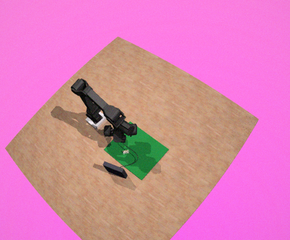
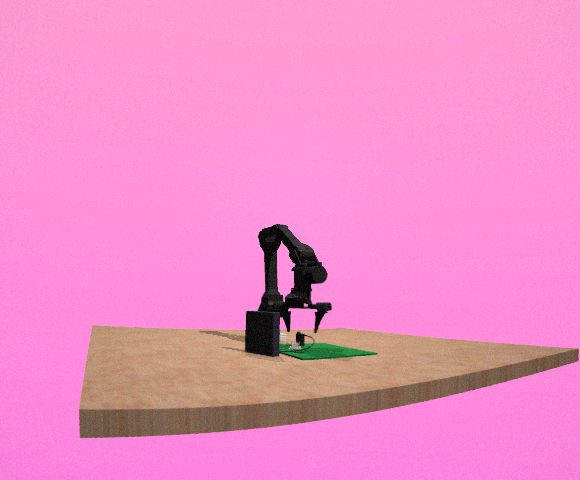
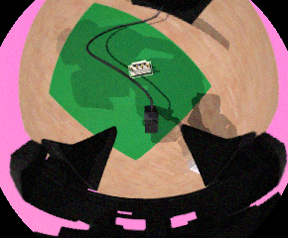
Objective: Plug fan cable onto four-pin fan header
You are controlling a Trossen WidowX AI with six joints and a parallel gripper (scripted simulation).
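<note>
The dark fan plug is 20 mm below my gripper tip and 10 mm to the right of it. From my gripper tip the other things lie so: green board: 100 mm ahead, 60 mm below; then black fan: 160 mm to the right, 130 mm ahead, 10 mm above.
</note>
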